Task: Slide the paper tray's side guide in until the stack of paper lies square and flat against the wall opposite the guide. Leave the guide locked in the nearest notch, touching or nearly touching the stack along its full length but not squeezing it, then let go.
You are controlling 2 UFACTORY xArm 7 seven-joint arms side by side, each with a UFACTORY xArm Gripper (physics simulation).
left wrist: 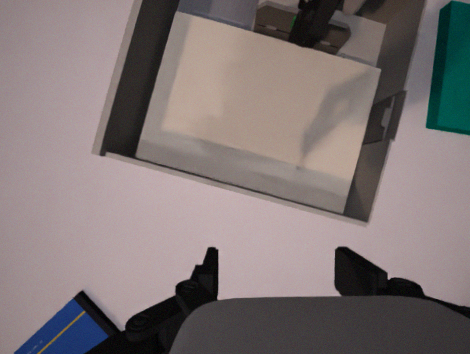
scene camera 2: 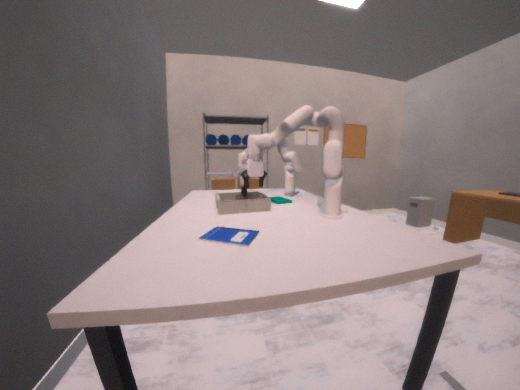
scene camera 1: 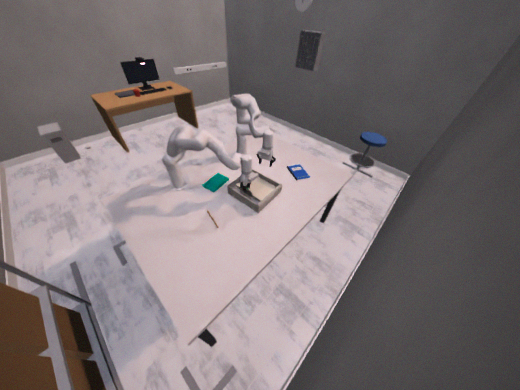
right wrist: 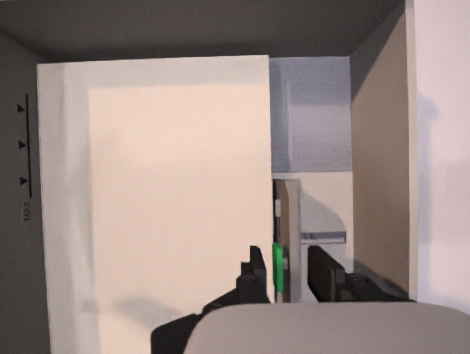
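Where they show: left gripper, between the fingertips: (left wrist: 276,267) (scene camera 2: 254,187) (scene camera 1: 265,164); right gripper, between the fingertips: (left wrist: 305,26) (scene camera 2: 244,195) (scene camera 1: 246,189) (right wrist: 283,264); left arm's base, origin of its link: (scene camera 2: 331,215); right arm's base, origin of its link: (scene camera 2: 289,195) (scene camera 1: 179,185).
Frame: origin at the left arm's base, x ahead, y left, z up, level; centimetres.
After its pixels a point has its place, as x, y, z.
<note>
The grey paper tray (scene camera 1: 257,204) @(67.4, -42.9, 8.9) (scene camera 2: 245,205) @(49.1, -14.9, 4.7) (right wrist: 380,150) @(57.7, -43.8, 5.8) holds a cream stack of paper (scene camera 1: 266,190) @(58.2, -23.5, 4.0) (left wrist: 260,95) @(50.2, -27.9, 4.0) (right wrist: 175,175) @(54.1, -27.2, 4.0). In the right wrist view the stack looks flat, its left edge along the wall with the MAX marks. The brown side guide (left wrist: 272,20) @(52.4, -36.5, 6.1) (right wrist: 291,210) @(52.6, -36.6, 7.9) stands upright at the stack's right edge, parallel and touching or nearly touching. Its notch engagement is hidden. My right gripper (scene camera 1: 246,188) @(48.3, -36.7, 6.8) (right wrist: 283,264) @(48.3, -36.7, 6.8) is open, its fingers apart on either side of the guide and its green tab (right wrist: 278,267) @(48.7, -36.0, 8.2). My left gripper (scene camera 1: 266,161) @(44.0, -11.4, 16.2) (left wrist: 276,267) @(44.0, -11.4, 16.2) is open and empty, outside the tray.
A teal book (scene camera 1: 216,182) @(21.1, -47.0, 1.8) (scene camera 2: 281,200) @(19.2, -40.2, 1.8) (left wrist: 452,75) @(24.1, -43.6, 1.8) lies beside the tray. A blue notebook (scene camera 1: 298,172) @(59.3, 20.1, 0.8) (scene camera 2: 229,235) @(58.7, 21.9, 0.8) (left wrist: 65,327) @(64.7, 15.7, 0.8) lies on the tray's other side. A brown pencil-like stick (scene camera 1: 213,219) @(51.5, -71.2, 0.7) lies on the table (scene camera 1: 200,280) @(81.6, -100.8, 0.0).
</note>
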